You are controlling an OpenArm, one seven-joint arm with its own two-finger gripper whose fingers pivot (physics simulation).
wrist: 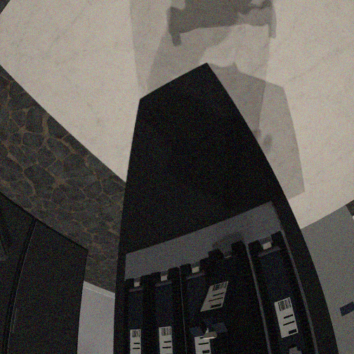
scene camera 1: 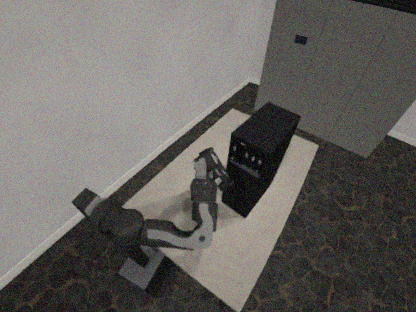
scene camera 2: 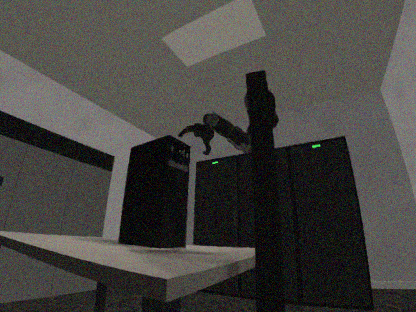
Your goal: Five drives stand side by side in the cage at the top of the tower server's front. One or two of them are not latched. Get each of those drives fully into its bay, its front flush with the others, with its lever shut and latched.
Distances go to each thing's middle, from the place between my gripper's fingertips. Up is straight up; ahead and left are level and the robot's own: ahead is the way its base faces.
Right now the black tower server (scene camera 2: 154,214) is 26 cm ahead of my hand, 19 cm below it and 12 cm to the right of it.
